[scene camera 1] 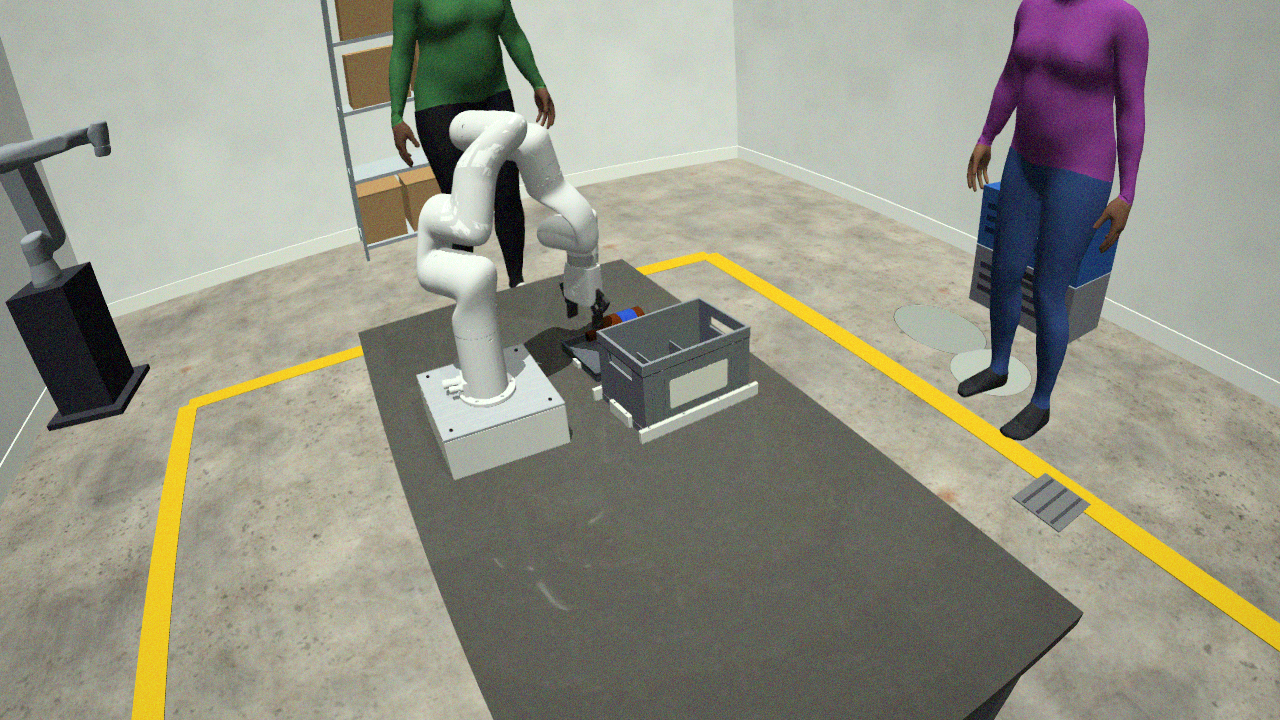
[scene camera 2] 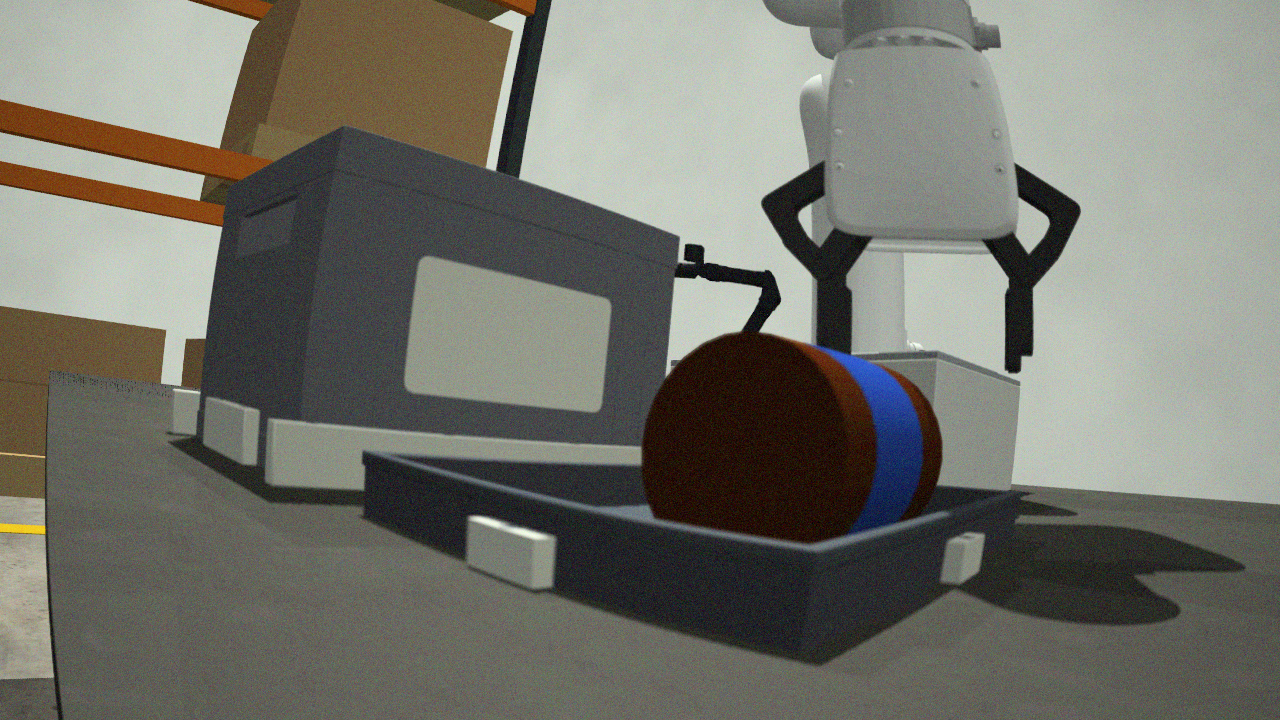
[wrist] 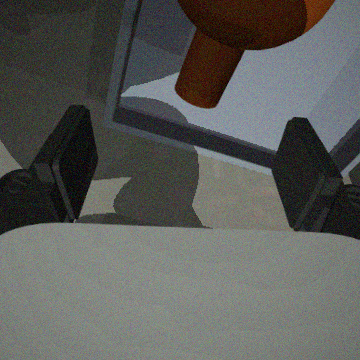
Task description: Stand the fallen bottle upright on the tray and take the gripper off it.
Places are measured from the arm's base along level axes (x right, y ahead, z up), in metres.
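Pixels of known places: gripper, between the fingertips: (scene camera 1: 585, 322) (scene camera 2: 927, 370) (wrist: 187, 137); arm's base, origin of its link: (scene camera 1: 487, 390).
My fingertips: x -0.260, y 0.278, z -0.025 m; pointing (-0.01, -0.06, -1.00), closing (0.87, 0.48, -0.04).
Ahead of a thing's pixels: the offset from my fingertips to its top centre.
The bottle @[dy +0.077, dx -0.014, dz -0.004 m] (scene camera 1: 627, 315) (scene camera 2: 760, 438) (wrist: 210, 72), orange-brown with a blue band, lies on its side in the shallow dark tray @[dy +0.083, dx +0.031, dz -0.057 m] (scene camera 1: 583, 358) (scene camera 2: 662, 568) (wrist: 123, 60). Its flat base faces scene camera 2, and its neck points toward the robot's base. In the wrist view the neck and shoulder show at the top, the neck beyond and between the two fingers; the rest of the bottle is out of that view. My gripper (scene camera 1: 585, 317) (scene camera 2: 927, 358) (wrist: 187, 137) is open and empty, pointing down at the neck end, with its fingers apart from the bottle.
A grey crate @[dy +0.133, dx +0.284, dz +0.092 m] (scene camera 1: 635, 394) (scene camera 2: 358, 358) stands right beside the tray, taller than it, with pale guide strips (scene camera 1: 702, 413) (scene camera 2: 349, 456) around its foot. The robot's base block (scene camera 1: 505, 438) (scene camera 2: 975, 420) is on the neck side. Two people (scene camera 1: 460, 53) (scene camera 1: 1065, 98) stand beyond the table.
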